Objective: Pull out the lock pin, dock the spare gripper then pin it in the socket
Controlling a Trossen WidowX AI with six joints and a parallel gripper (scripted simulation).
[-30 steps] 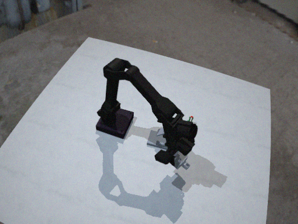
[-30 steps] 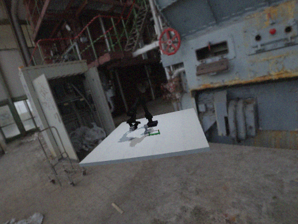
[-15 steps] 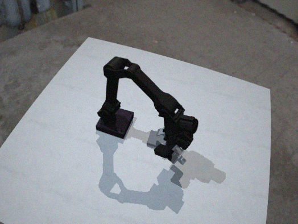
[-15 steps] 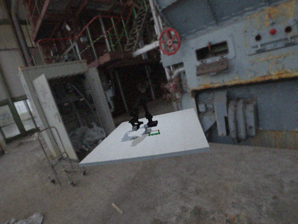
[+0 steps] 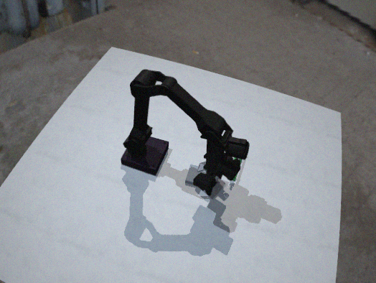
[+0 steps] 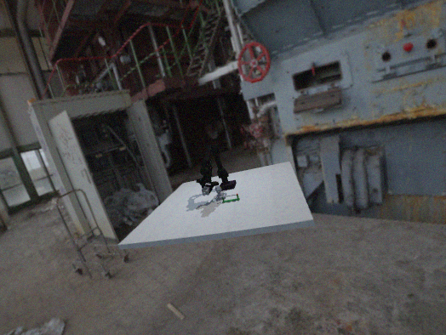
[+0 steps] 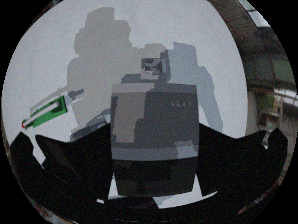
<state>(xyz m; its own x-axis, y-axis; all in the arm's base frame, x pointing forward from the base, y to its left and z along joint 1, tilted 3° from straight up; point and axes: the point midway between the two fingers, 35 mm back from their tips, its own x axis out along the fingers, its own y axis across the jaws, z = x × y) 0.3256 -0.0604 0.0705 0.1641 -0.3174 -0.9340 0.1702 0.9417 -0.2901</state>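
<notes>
Now: gripper tip 200 mm to the right of the green block, 70 mm above it and 40 mm short of it. From my gripper tip the other things lie so: grey mount: 100 mm to the left, 40 mm behind, 30 mm below; spare gripper: 20 mm above.
</notes>
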